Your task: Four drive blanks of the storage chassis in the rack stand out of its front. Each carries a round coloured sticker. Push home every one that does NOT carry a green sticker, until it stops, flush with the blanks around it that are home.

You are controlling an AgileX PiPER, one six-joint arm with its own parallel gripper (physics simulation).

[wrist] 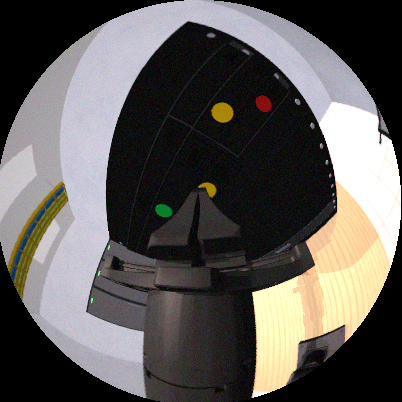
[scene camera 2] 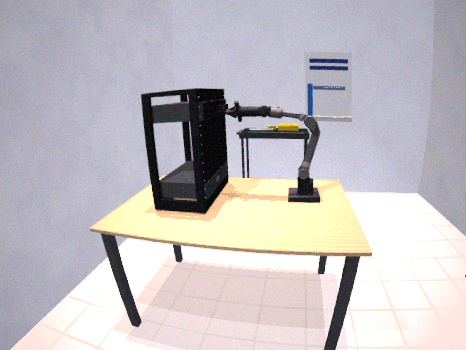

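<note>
The black storage chassis in the rack (scene camera 2: 196, 150) faces the arm. In the wrist view its dark front carries a yellow sticker (wrist: 222, 112) in the upper middle, a red sticker (wrist: 263, 103) to the right of it, a second yellow sticker (wrist: 208, 190) lower down and a green sticker (wrist: 163, 210) at the lower left. My gripper (wrist: 199, 195) (scene camera 2: 227, 111) is shut and empty, its tips over the edge of the lower yellow sticker, at or very near the blank front. The blanks are too dark to tell how far each stands out.
The rack stands on a wooden table (scene camera 2: 260, 220), with the arm's base (scene camera 2: 304, 195) at its right. A dark side table (scene camera 2: 275, 134) with a yellow object (scene camera 2: 288, 127) stands behind. A grey unit with small green lights (wrist: 117, 300) shows at the lower left in the wrist view.
</note>
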